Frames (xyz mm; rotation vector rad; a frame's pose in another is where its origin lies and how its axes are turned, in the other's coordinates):
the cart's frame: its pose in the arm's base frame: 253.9 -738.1 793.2 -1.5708 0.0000 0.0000
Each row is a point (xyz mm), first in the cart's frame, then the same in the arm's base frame.
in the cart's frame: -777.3 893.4 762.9
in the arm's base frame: -523.4 24.8 -100.2
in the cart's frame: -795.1 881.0 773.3
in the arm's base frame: -541.2 35.2 -87.8
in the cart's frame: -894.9 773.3 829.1
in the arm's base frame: -641.0 91.0 19.9
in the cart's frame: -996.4 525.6 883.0
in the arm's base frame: -742.5 144.9 267.6
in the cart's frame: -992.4 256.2 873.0
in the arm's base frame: -738.5 134.9 537.0
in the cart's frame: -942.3 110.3 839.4
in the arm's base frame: -688.4 101.3 682.9
